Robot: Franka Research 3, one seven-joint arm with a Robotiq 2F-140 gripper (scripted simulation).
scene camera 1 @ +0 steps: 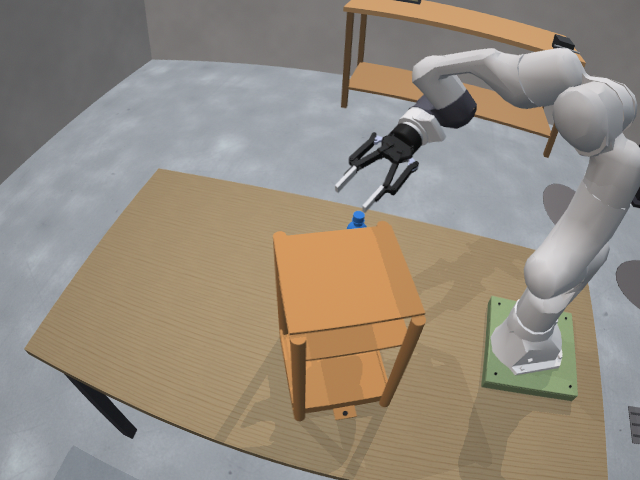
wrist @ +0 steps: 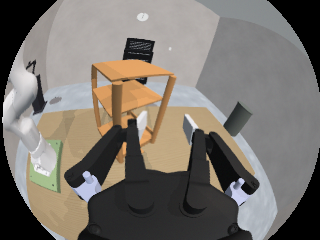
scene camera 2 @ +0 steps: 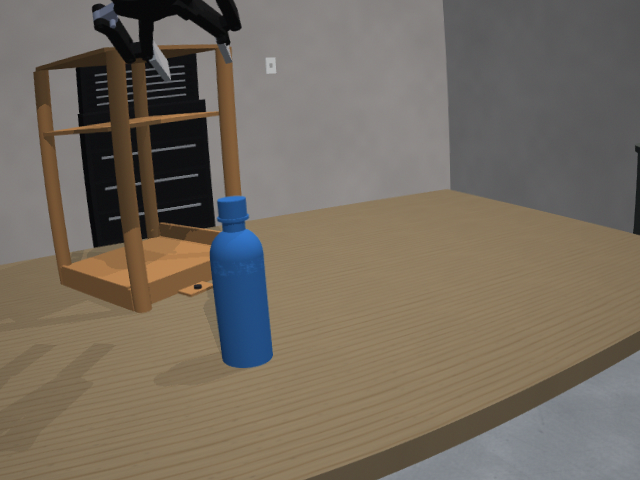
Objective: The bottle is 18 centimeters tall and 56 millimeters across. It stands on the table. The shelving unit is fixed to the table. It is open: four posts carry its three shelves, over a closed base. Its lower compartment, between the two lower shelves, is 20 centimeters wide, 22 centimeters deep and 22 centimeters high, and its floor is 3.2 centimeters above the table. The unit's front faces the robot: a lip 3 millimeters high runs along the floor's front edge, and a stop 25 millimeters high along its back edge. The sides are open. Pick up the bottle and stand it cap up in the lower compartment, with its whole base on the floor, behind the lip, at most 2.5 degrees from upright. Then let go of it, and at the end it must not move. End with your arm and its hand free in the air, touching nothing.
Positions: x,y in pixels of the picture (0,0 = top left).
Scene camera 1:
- my gripper: 349,199
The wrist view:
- my gripper: 165,119
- shelving unit: 135,95
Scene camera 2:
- my gripper: 196,62
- blue bottle: 236,254
